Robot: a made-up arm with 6 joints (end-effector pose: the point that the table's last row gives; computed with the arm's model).
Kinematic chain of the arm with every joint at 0, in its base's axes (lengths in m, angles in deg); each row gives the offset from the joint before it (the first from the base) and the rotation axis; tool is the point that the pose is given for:
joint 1: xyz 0 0 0.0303 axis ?
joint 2: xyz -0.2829 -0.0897 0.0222 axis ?
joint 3: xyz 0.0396 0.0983 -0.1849 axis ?
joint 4: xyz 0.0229 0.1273 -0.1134 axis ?
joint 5: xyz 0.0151 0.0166 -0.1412 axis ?
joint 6: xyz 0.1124 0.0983 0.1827 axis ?
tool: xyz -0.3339 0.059 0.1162
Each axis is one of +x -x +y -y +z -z.
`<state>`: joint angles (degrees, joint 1 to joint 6).
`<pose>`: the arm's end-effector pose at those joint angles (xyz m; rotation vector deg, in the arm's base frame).
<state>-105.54 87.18 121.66 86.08 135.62 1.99</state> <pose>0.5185 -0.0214 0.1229 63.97 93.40 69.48</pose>
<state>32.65 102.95 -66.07 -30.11 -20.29 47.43</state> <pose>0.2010 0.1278 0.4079 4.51 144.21 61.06</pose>
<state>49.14 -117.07 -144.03 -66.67 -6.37 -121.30</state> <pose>-0.2702 0.0791 -0.2538 43.94 -79.61 114.42</pose>
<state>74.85 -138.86 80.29 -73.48 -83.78 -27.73</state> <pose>-0.3035 0.7115 0.1478 -150.09 72.62 26.71</pose>
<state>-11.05 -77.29 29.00 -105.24 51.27 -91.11</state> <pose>-0.5245 0.4310 0.3865 -12.41 64.19 -15.02</pose>
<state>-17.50 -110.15 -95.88 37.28 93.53 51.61</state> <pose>-0.8073 0.0469 0.0169 -81.10 131.31 44.52</pose>
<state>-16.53 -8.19 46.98 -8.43 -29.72 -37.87</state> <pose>-0.3093 -0.1232 0.1014 12.11 50.00 71.55</pose>
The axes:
joint 1: -z
joint 2: -y
joint 3: +z
joint 4: +y
joint 5: -x
joint 6: -y

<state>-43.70 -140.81 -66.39 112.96 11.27 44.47</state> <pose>-0.5165 -0.2727 -0.0892 97.00 -123.53 78.05</pose>
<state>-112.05 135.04 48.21 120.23 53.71 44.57</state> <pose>-0.0575 -0.1554 -0.0980 -32.42 -113.28 77.00</pose>
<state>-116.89 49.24 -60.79 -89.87 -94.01 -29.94</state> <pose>0.2142 -0.0262 -0.3748 118.91 -67.27 108.59</pose>
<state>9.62 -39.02 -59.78 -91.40 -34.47 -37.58</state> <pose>-0.5531 0.3823 -0.1630 -20.12 -12.57 -26.46</pose>
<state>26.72 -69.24 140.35 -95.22 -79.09 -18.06</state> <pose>-0.5040 0.4129 -0.3130 -133.86 36.77 -55.96</pose>
